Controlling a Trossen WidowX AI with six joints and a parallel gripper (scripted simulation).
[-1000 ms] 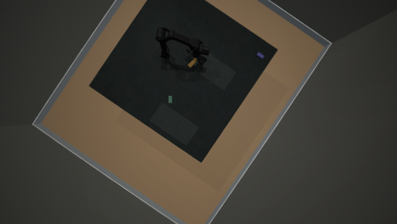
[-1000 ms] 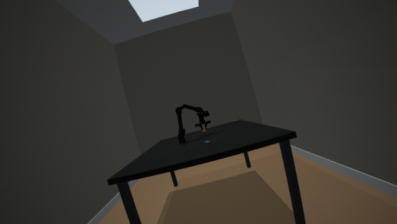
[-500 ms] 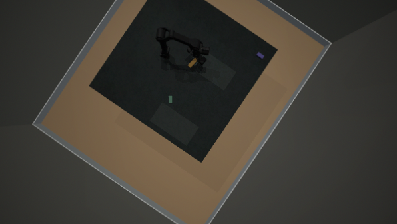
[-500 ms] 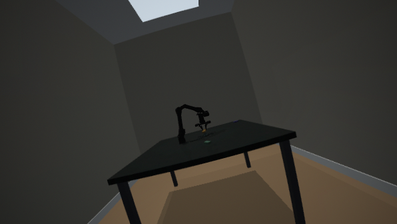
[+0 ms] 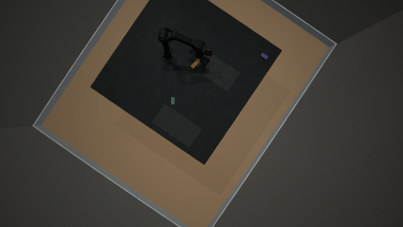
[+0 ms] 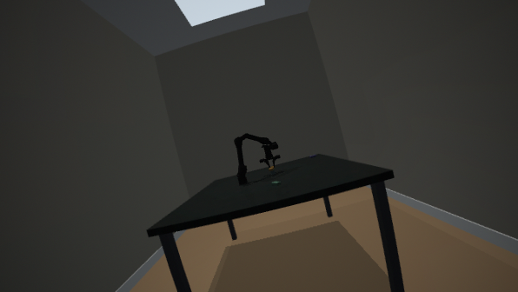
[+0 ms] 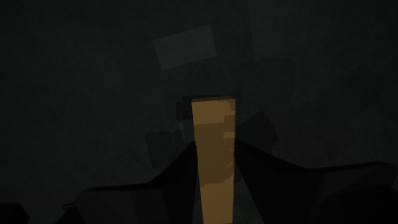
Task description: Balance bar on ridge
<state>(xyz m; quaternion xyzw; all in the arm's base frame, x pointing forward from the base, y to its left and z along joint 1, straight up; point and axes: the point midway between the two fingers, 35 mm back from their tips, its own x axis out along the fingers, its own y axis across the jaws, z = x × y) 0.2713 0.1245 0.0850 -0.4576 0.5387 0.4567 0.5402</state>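
Right now my gripper tip is 3 cm to the left of the orange bar. Also, from my gripper tip: green block (44 cm to the right, 4 cm below); then purple block (47 cm ahead, 38 cm to the left, 4 cm below).
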